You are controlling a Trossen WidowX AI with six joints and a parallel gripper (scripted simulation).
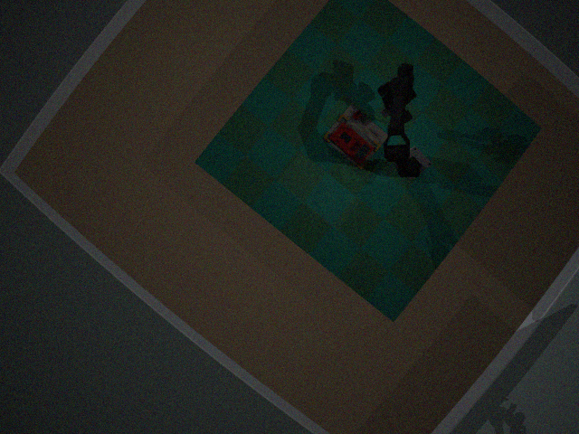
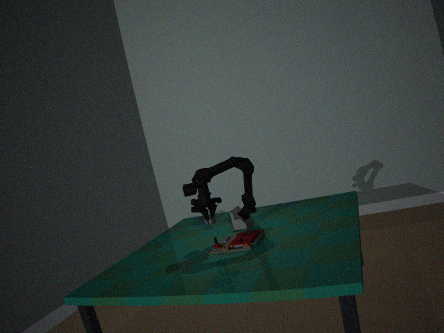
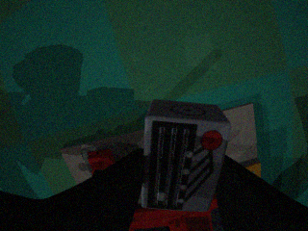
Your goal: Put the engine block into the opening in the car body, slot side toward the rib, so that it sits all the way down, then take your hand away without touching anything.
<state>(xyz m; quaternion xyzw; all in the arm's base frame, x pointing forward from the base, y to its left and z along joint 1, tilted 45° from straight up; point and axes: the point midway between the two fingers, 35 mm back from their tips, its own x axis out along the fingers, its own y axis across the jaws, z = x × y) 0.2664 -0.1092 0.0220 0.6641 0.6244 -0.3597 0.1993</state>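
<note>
Right now my gripper tip is 30 mm short of the base plate, 160 mm to the right of it and 120 mm above it. Round my gripper tip: dark upright peg (90 mm ahead, 70 mm to the left, 90 mm below); then engine block (10 mm below).
</note>
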